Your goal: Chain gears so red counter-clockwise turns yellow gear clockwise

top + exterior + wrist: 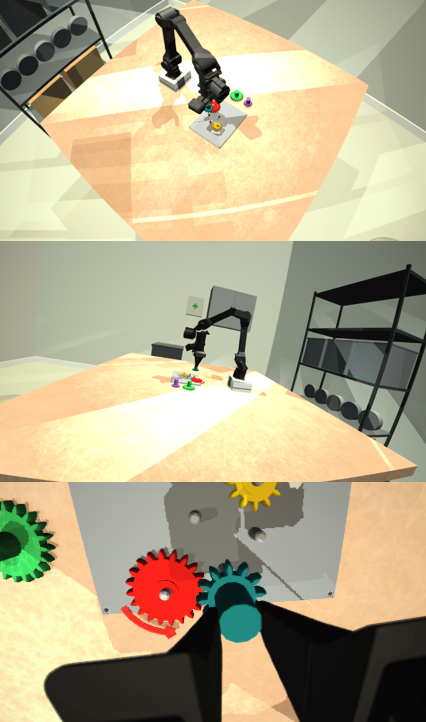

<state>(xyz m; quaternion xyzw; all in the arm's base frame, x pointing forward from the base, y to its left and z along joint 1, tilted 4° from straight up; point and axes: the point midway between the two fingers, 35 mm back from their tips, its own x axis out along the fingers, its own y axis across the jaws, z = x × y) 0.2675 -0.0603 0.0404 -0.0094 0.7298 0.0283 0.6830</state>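
Now: gripper tip 1 cm past the red gear, 5 cm to the right of it and 7 cm above it. The rest, counted from my gripper tip: yellow gear 6 cm ahead, 3 cm to the right, 7 cm below; then grey board 5 cm ahead, 8 cm below; then teal gear 1 cm below.
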